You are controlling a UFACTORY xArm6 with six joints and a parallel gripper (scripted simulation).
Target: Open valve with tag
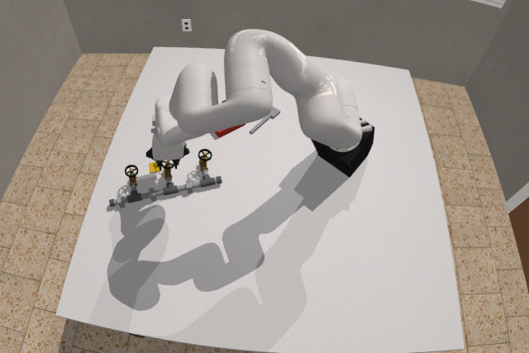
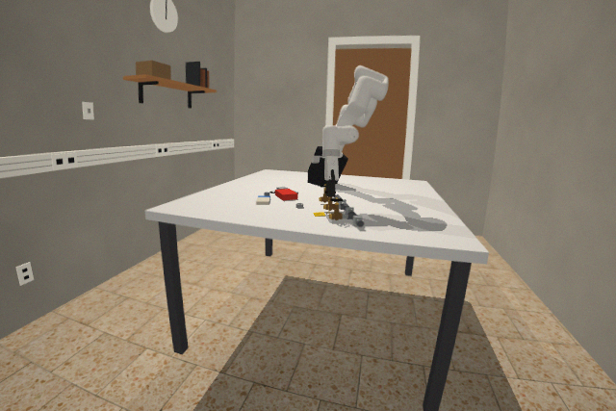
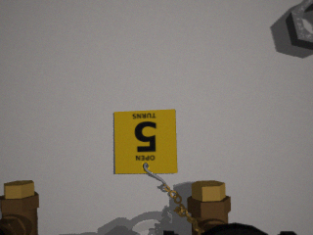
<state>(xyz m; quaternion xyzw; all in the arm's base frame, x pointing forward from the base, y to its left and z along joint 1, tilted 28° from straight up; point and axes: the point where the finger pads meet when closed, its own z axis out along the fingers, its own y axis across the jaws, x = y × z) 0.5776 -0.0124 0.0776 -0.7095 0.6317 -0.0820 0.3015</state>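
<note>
Now: the yellow tag 60 mm ahead of my hand, 30 mm to the right of it and 80 mm below it. Also, from my hand: red box (200 mm behind, 230 mm to the right, 70 mm below); grey nut (30 mm behind, 140 mm to the right, 80 mm below); blue block (80 mm behind, 320 mm to the right, 80 mm below).
</note>
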